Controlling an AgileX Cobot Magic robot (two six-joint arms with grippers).
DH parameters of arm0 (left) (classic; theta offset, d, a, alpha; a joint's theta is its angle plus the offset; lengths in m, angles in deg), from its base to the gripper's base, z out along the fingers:
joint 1: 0 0.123 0 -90
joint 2: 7.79 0 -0.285 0
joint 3: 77.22 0 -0.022 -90
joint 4: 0 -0.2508 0 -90
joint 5: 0 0 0.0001 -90
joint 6: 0 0.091 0 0
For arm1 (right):
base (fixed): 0 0 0 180
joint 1: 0 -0.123 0 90
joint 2: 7.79 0 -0.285 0
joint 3: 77.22 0 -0.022 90
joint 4: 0 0.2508 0 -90
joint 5: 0 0 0.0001 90
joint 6: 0 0.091 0 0
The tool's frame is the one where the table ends.
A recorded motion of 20 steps. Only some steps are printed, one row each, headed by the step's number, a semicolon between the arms.
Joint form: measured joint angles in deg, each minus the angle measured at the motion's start. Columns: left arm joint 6, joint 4, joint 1, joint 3, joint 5, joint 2; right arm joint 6, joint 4, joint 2, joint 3, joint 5, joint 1.
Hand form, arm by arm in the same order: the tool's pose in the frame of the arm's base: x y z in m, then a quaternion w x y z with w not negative. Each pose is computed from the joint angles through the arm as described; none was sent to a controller.
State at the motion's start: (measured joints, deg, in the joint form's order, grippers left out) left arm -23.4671 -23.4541 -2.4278 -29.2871 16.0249 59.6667; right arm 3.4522 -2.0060 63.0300 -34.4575 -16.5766 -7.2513
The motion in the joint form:
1: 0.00 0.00 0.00 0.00 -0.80 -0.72; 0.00 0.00 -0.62 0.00 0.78 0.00
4: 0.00 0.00 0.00 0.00 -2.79 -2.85; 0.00 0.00 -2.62 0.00 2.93 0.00
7: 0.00 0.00 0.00 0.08 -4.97 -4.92; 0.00 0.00 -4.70 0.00 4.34 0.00
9: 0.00 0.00 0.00 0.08 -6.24 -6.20; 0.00 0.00 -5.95 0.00 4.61 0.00
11: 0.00 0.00 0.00 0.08 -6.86 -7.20; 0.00 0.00 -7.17 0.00 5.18 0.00
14: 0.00 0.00 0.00 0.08 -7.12 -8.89; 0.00 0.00 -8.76 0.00 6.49 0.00
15: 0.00 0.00 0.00 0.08 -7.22 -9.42; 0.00 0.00 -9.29 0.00 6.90 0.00
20: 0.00 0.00 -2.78 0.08 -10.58 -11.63; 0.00 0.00 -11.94 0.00 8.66 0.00
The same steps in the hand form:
1: 0.2129 -0.0185 0.2833 0.63619 0.04465 0.76806 -0.05795; 0.2313 0.0303 0.3021 0.65926 -0.04063 0.74886 0.05416
4: 0.2065 -0.0170 0.2883 0.63855 0.04163 0.76671 -0.05176; 0.2246 0.0293 0.3067 0.65833 -0.04037 0.74974 0.05350
7: 0.1999 -0.0154 0.2920 0.63880 0.03801 0.76711 -0.04513; 0.2176 0.0284 0.3126 0.66273 -0.03999 0.74587 0.05344
9: 0.1958 -0.0144 0.2946 0.63974 0.03581 0.76664 -0.04132; 0.2134 0.0278 0.3169 0.66909 -0.03969 0.74017 0.05383
11: 0.1927 -0.0139 0.2971 0.64271 0.03474 0.76430 -0.03947; 0.2092 0.0272 0.3206 0.67328 -0.03942 0.73636 0.05399
14: 0.1875 -0.0135 0.3023 0.65238 0.03441 0.75612 -0.03867; 0.2035 0.0265 0.3243 0.67511 -0.03913 0.73471 0.05378
15: 0.1858 -0.0134 0.3039 0.65528 0.03426 0.75363 -0.03837; 0.2016 0.0262 0.3255 0.67589 -0.03903 0.73401 0.05374
20: 0.1775 -0.0196 0.3061 0.64901 0.04606 0.75808 -0.04449; 0.1920 0.0249 0.3319 0.68160 -0.03848 0.72873 0.05371

